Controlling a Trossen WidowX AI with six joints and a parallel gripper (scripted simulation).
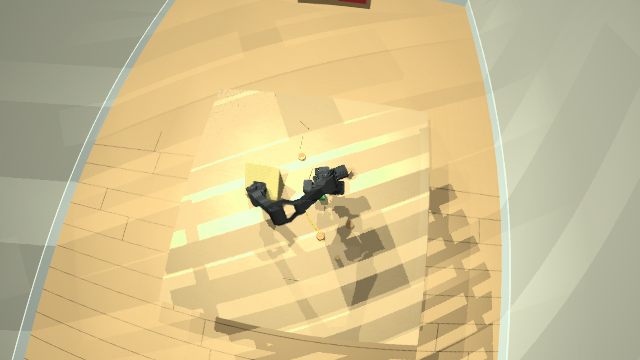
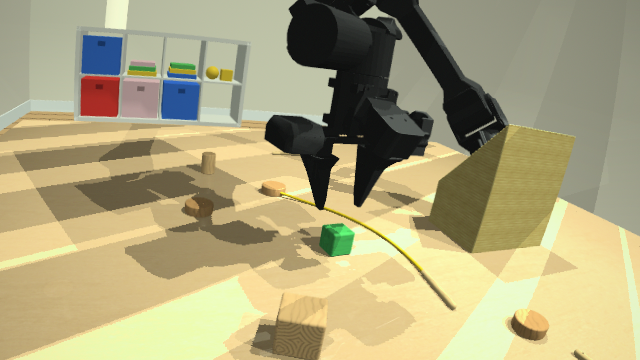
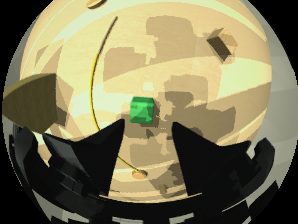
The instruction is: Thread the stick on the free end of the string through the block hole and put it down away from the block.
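My gripper tip is now 4 cm above the green cube and 1 cm past it. From my gripper tip the other things lie so: wooden block: 15 cm to the left, 10 cm ahead, 4 cm below; peg: 29 cm to the right, 11 cm ahead, 4 cm below; round wooden button: 20 cm to the right, 5 cm below, 2 cm ahead.
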